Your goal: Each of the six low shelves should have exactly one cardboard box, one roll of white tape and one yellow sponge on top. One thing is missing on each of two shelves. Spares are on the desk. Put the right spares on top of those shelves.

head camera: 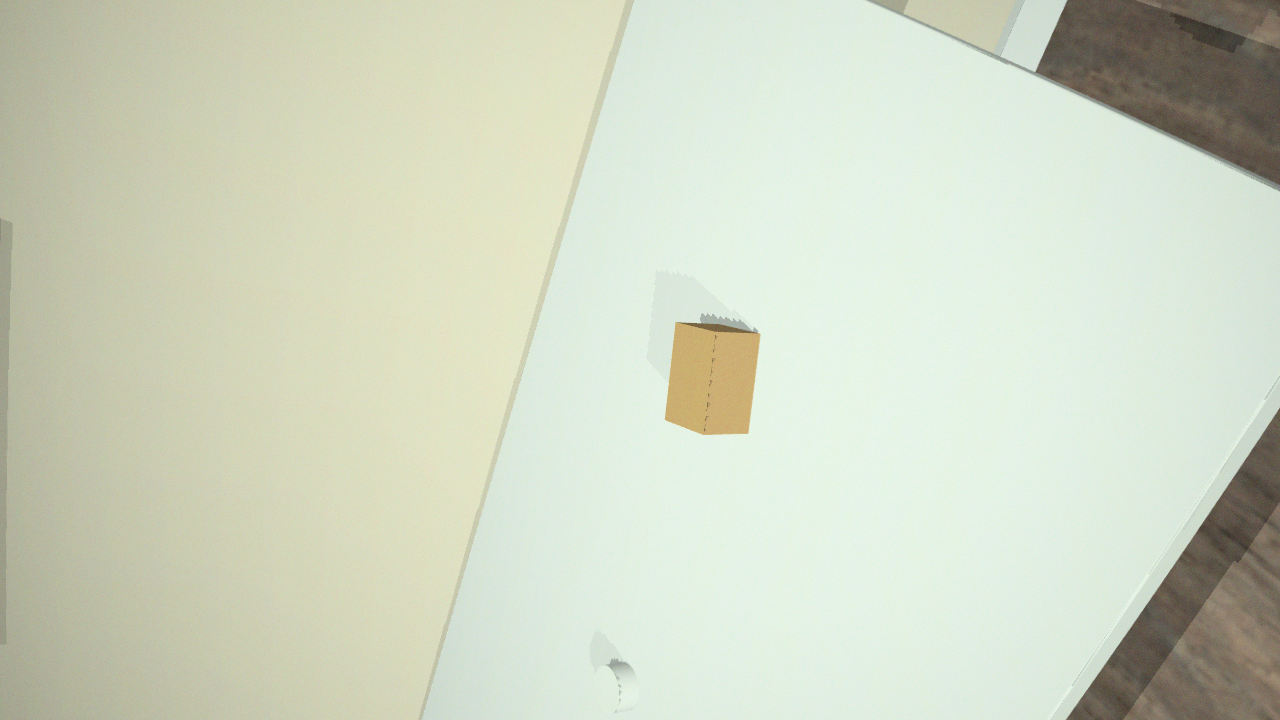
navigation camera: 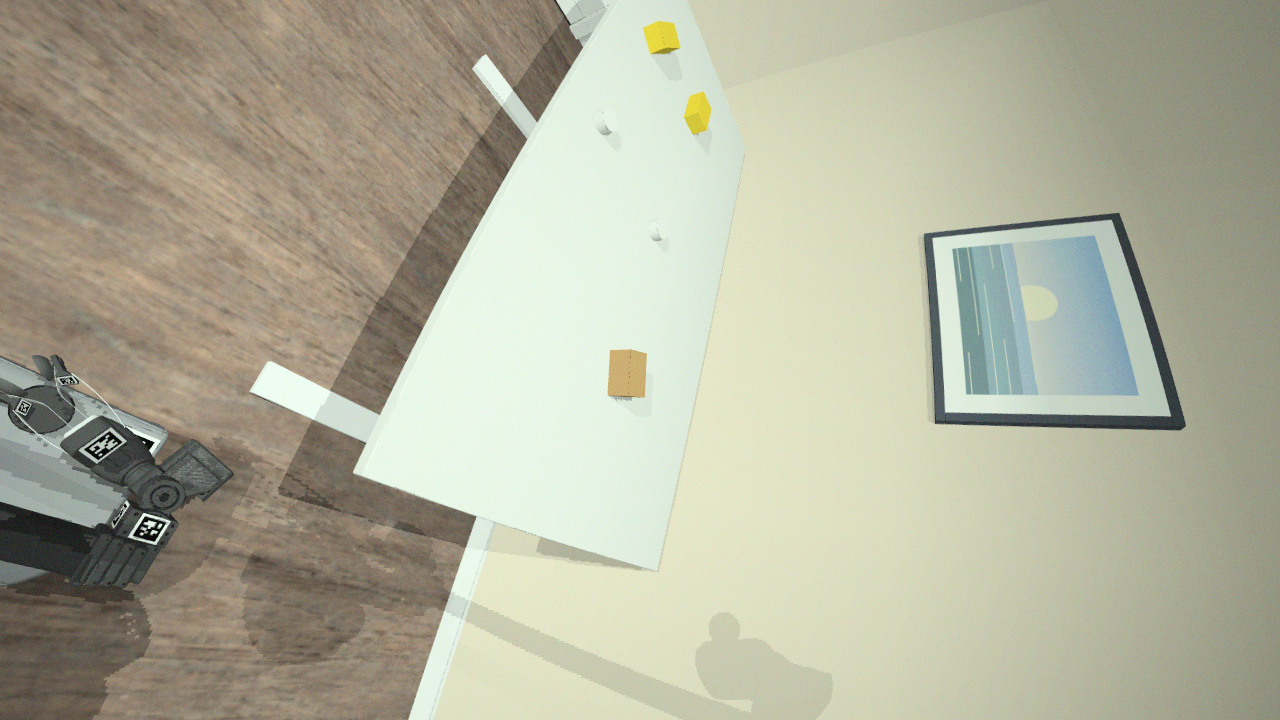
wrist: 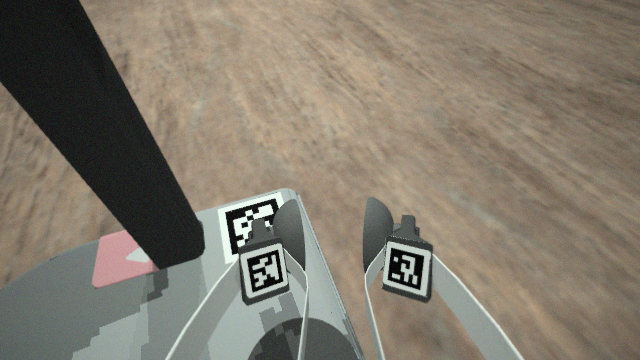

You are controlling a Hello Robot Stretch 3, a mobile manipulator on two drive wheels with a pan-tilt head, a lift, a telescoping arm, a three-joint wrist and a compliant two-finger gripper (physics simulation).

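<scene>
A cardboard box (head camera: 711, 380) (navigation camera: 626, 373) stands on the white desk (head camera: 895, 358) (navigation camera: 510, 358). A white tape roll (head camera: 619, 685) shows at the bottom of the head view. In the navigation view one tape roll (navigation camera: 605, 121) is near the desk's front edge and another tape roll (navigation camera: 657, 231) is farther back. Two yellow sponges lie toward the desk's far end: one sponge (navigation camera: 662, 37) at the top and one sponge (navigation camera: 698, 113) by the wall side. My gripper (wrist: 332, 224) is open and empty above my base, away from the desk. The shelves do not show.
The desk's white legs (navigation camera: 315, 402) (navigation camera: 503, 94) reach over the wood floor (navigation camera: 223, 179). The desk's back edge runs along the cream wall (head camera: 268, 358) (navigation camera: 832, 358), which bears a framed picture (navigation camera: 1042, 313). My arm and wrist (navigation camera: 134, 474) are beside the desk's near end.
</scene>
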